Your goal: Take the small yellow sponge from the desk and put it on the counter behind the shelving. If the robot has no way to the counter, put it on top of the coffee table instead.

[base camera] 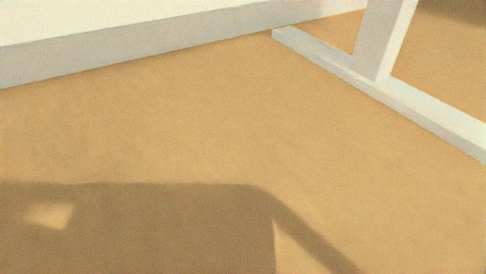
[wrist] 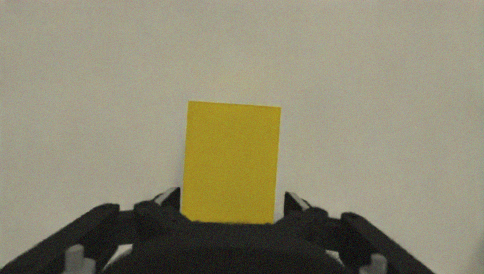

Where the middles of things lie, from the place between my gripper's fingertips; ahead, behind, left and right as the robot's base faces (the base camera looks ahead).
Now: the small yellow sponge [wrist: 231,152] 1 cm behind my hand, 2 cm to the right of it and 1 cm above it.
